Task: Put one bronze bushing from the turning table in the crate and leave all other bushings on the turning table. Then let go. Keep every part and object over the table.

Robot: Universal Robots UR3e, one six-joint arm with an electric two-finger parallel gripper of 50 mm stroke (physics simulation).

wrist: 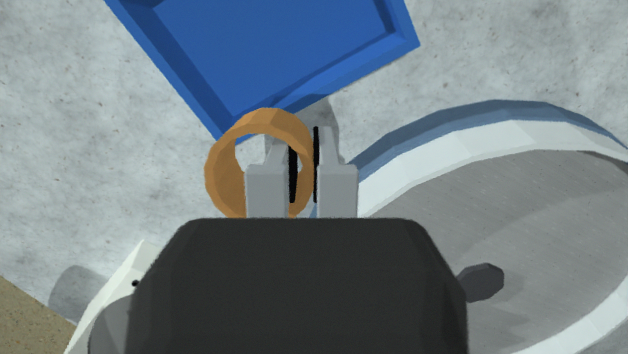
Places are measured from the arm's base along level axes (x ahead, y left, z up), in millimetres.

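Pixels of known places: gripper, fingertip midpoint: [305,150].
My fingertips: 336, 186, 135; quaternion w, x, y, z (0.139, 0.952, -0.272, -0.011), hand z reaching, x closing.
Ahead of a thing's pixels: the offset from my fingertips to its top centre, as dx, dy, dz. "spot": to the spot under its first point.
A bronze bushing @[-11, +13, +42] [221,172], an orange-brown ring, is held by its wall between the two fingers of my gripper [305,150]. One finger reaches inside the ring and the other is on its right outer side. The blue crate @[spot: -96, +35, -150] [172,80] lies at the top of the view, its near corner partly behind the bushing. The gripper is beside that corner, between the crate and the turning table. The turning table [440,145], with a white rim and grey surface, fills the right side. Its lower left part is hidden by the gripper body.
A dark hub @[+38, -348, -139] [482,282] stands on the turning table. A pale base plate [115,295] with a grey round part shows at the lower left. The table's edge runs along the lower left corner, with brown floor [25,320] past it.
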